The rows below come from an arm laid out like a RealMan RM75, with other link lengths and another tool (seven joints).
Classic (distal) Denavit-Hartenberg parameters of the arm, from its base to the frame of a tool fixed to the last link. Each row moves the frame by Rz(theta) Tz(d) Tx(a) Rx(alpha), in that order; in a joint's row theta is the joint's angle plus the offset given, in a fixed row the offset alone. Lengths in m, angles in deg.
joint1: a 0, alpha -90, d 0.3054, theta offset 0
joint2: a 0, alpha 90, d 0, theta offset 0
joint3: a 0, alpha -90, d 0.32, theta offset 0
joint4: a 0, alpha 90, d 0, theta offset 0
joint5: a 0, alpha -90, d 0.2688, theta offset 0
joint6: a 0, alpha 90, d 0, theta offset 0
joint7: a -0.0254, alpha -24.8, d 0.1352, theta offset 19
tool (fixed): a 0, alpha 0, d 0.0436, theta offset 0
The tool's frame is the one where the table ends.
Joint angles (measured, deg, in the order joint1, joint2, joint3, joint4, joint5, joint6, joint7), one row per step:
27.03, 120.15, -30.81, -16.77, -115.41, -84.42, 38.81
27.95, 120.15, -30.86, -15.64, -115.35, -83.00, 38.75
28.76, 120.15, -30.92, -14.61, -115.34, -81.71, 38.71
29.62, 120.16, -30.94, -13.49, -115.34, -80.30, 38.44
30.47, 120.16, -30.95, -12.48, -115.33, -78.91, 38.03
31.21, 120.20, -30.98, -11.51, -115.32, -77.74, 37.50
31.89, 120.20, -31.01, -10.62, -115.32, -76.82, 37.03
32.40, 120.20, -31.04, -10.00, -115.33, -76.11, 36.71
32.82, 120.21, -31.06, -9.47, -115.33, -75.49, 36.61
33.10, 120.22, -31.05, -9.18, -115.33, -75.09, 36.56
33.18, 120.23, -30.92, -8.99, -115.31, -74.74, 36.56
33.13, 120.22, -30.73, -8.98, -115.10, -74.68, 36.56
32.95, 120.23, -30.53, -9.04, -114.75, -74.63, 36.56
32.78, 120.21, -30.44, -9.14, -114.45, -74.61, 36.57
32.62, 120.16, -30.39, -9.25, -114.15, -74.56, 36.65
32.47, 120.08, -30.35, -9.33, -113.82, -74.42, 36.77
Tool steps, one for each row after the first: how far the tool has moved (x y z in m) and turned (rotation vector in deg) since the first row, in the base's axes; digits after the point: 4 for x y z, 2 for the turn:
-0.0030, 0.0048, -0.0054, -0.20, -0.34, -0.35
-0.0056, 0.0087, -0.0105, -0.44, -0.69, -0.68
-0.0083, 0.0127, -0.0160, -0.60, -1.16, -0.90
-0.0110, 0.0167, -0.0211, -0.62, -1.76, -0.95
-0.0137, 0.0194, -0.0262, -0.69, -2.26, -0.86
-0.0164, 0.0216, -0.0305, -0.81, -2.65, -0.69
-0.0183, 0.0234, -0.0335, -0.89, -2.98, -0.56
-0.0199, 0.0249, -0.0362, -1.03, -3.19, -0.62
-0.0210, 0.0261, -0.0377, -1.08, -3.34, -0.66
-0.0209, 0.0268, -0.0385, -1.00, -3.42, -0.93
-0.0206, 0.0275, -0.0378, -0.70, -3.26, -1.20
-0.0196, 0.0279, -0.0366, -0.26, -3.02, -1.62
-0.0185, 0.0283, -0.0354, 0.10, -2.89, -1.94
-0.0172, 0.0288, -0.0339, 0.43, -2.80, -2.29
-0.0156, 0.0297, -0.0323, 0.78, -2.76, -2.73

